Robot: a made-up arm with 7 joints. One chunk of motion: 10 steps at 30 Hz.
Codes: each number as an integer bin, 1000 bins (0 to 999) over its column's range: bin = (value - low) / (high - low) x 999, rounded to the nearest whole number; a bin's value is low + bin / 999 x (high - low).
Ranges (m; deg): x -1.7..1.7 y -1.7..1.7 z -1.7..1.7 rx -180..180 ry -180..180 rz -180..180
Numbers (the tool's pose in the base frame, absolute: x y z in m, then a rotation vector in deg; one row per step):
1: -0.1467 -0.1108 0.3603 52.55 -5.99 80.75
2: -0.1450 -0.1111 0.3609 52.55 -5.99 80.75
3: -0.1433 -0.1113 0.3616 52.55 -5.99 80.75
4: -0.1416 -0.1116 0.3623 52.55 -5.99 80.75
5: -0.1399 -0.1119 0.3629 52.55 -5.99 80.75
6: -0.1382 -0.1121 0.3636 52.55 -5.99 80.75
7: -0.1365 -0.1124 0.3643 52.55 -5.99 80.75
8: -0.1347 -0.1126 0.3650 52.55 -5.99 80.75
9: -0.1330 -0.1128 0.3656 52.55 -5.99 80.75
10: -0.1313 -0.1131 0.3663 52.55 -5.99 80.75
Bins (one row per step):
1: 456 467 605 645 483 724
2: 457 467 606 645 483 724
3: 457 467 606 645 483 724
4: 458 467 606 645 483 724
5: 458 467 606 645 483 724
6: 459 467 606 645 483 724
7: 459 466 607 645 483 724
8: 460 466 607 645 483 724
9: 460 466 607 645 483 724
10: 461 466 607 645 483 724

